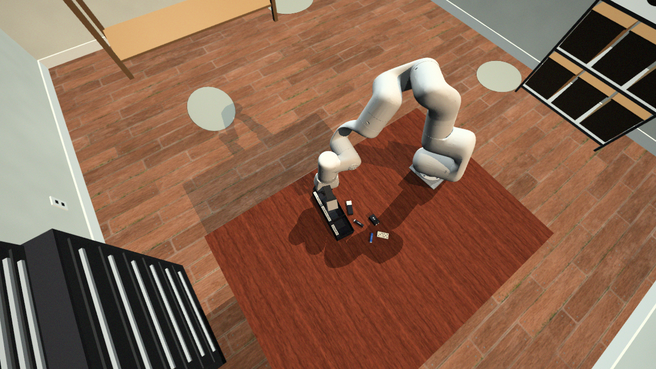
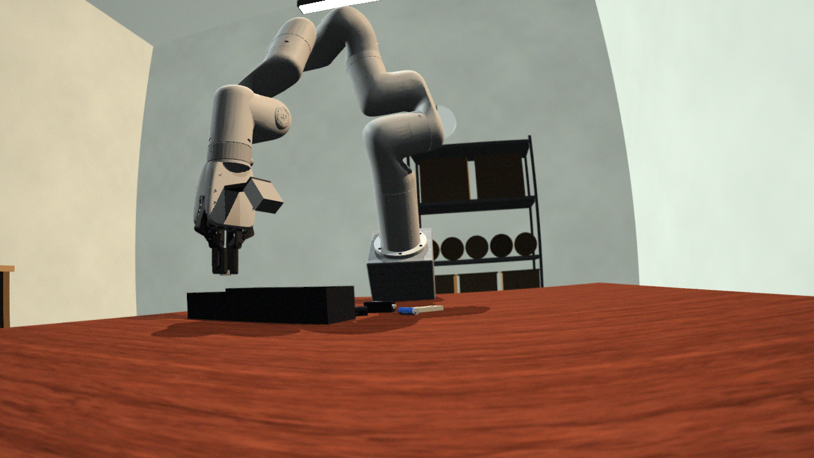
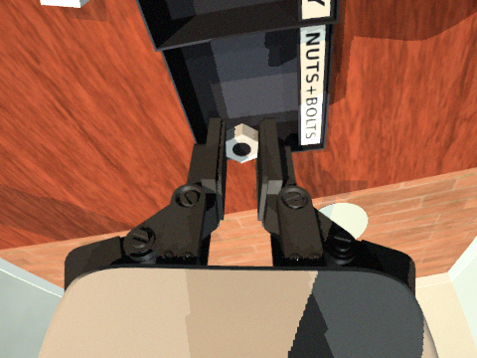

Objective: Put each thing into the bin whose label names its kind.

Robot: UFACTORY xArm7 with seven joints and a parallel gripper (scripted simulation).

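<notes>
My gripper is now 30 mm short of the black bin row, 80 mm to the right of it and 70 mm above it. From my hand the other things lie so: nut: 20 mm below; black cylindrical battery: 20 mm behind, 200 mm to the left, 80 mm below; black boxy battery: 80 mm behind, 250 mm to the left, 80 mm below.
</notes>
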